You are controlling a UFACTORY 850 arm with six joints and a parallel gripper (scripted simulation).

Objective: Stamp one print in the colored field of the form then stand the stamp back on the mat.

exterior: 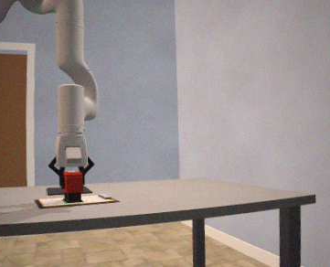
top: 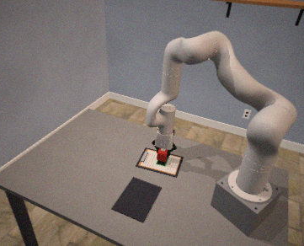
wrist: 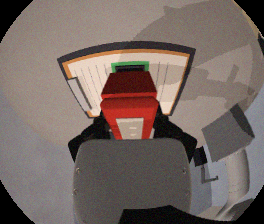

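Now: the red stamp 10 mm below my hand. Round my hand: form (60 mm below, 20 mm to the left, 20 mm ahead); mat (310 mm to the left, 60 mm below, 40 mm behind).
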